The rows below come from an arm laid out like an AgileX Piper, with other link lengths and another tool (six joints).
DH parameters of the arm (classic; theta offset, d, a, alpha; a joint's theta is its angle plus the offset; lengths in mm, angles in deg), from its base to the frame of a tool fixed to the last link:
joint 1: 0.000 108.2 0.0 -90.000
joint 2: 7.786 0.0 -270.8 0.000
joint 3: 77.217 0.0 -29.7 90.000
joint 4: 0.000 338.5 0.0 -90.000
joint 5: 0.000 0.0 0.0 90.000
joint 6: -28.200 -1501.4 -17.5 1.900
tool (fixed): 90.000 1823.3 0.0 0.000
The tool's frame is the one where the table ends.
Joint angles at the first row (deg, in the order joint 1, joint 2, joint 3, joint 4, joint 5, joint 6):
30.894 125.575 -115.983 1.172 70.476 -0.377
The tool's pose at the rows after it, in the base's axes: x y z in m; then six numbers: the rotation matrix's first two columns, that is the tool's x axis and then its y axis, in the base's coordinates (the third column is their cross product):
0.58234, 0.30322, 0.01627, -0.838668, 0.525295, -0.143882, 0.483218, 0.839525, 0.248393
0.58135, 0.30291, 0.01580, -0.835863, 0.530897, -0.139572, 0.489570, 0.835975, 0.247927
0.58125, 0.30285, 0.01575, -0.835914, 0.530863, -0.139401, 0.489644, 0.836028, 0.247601
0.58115, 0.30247, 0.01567, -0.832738, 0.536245, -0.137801, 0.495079, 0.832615, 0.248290
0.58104, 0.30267, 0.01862, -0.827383, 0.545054, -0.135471, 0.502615, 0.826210, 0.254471
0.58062, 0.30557, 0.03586, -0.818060, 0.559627, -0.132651, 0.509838, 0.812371, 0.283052
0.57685, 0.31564, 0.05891, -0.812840, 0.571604, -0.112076, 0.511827, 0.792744, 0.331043
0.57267, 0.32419, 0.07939, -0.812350, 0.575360, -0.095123, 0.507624, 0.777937, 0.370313
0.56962, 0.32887, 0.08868, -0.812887, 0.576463, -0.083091, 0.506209, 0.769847, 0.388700
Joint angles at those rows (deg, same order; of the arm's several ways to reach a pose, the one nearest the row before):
30.894 125.577 -117.054 1.172 70.703 -0.377
30.894 125.575 -117.051 1.276 70.840 0.000
30.894 125.575 -117.050 1.276 70.861 0.000
30.895 125.575 -117.051 1.276 70.862 0.370
30.895 125.297 -117.050 1.404 70.861 0.930
30.894 123.716 -117.053 2.052 70.959 1.708
30.894 121.592 -117.051 4.185 70.958 2.095
30.895 119.727 -117.050 6.037 71.055 2.095
30.894 118.868 -117.051 7.122 71.174 2.095

